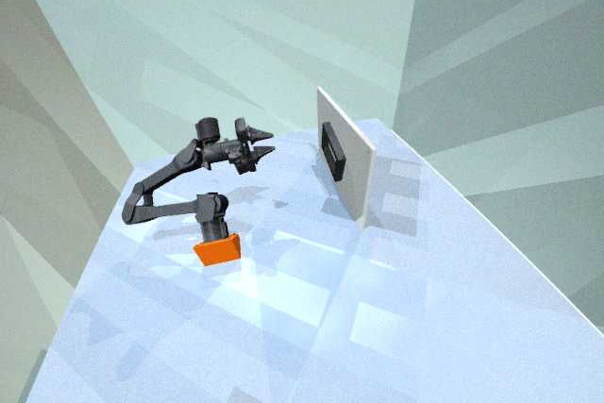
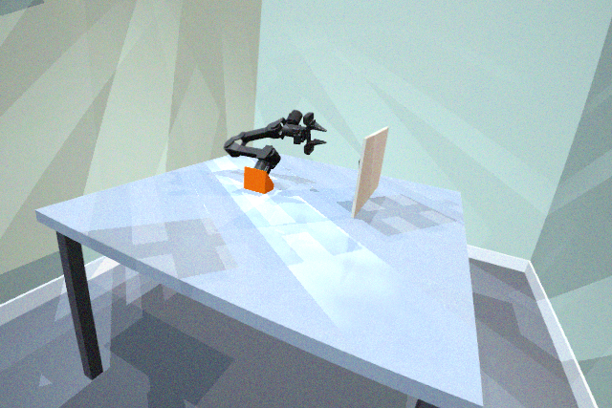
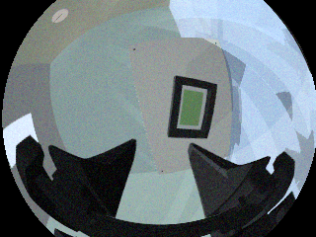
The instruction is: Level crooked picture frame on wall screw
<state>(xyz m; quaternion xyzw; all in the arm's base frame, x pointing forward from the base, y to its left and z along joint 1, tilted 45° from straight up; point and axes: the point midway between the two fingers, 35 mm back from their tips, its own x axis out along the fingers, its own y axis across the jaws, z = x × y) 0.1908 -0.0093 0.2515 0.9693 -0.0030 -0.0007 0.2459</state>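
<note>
Now: the picture frame 20 cm ahead of my gripper tip, 2 cm to the left of it and 9 cm below it. Also, from my gripper tip: wall board (21 cm ahead, 2 cm to the left, 10 cm below).
</note>
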